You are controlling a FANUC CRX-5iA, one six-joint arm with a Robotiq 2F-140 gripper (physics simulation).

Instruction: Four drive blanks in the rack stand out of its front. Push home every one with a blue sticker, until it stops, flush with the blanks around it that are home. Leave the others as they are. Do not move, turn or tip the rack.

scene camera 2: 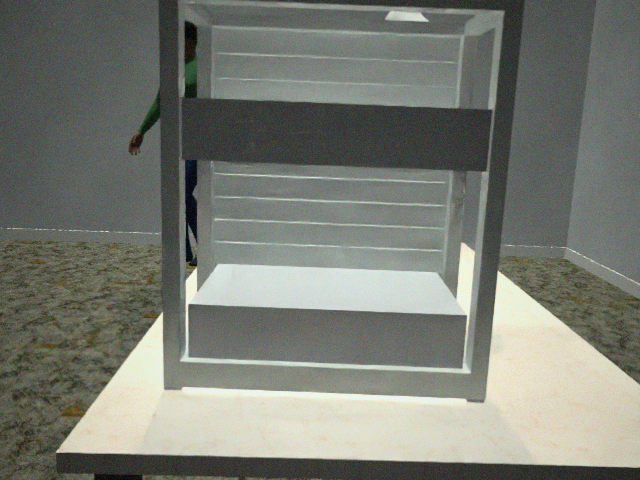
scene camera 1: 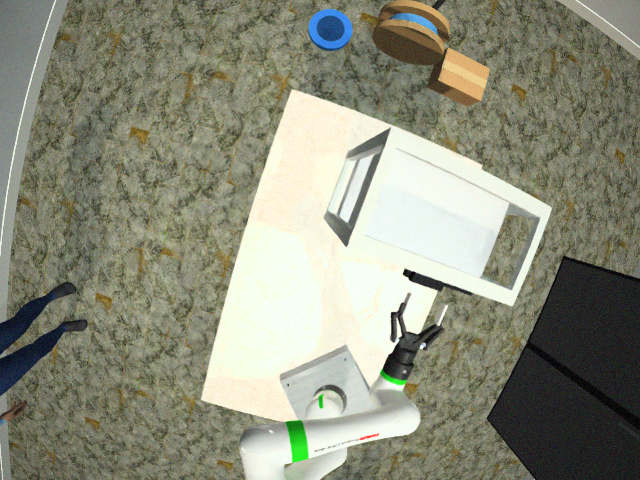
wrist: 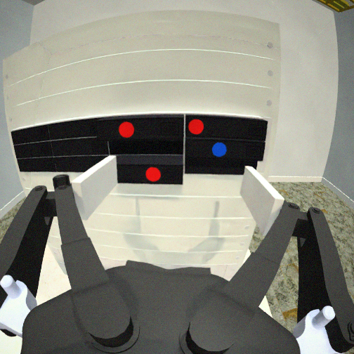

Scene:
my gripper: scene camera 1; wrist; not seen in scene camera 2 (hidden by a rack)
same spot on my gripper: (wrist: 225, 316) = (scene camera 1: 416, 343)

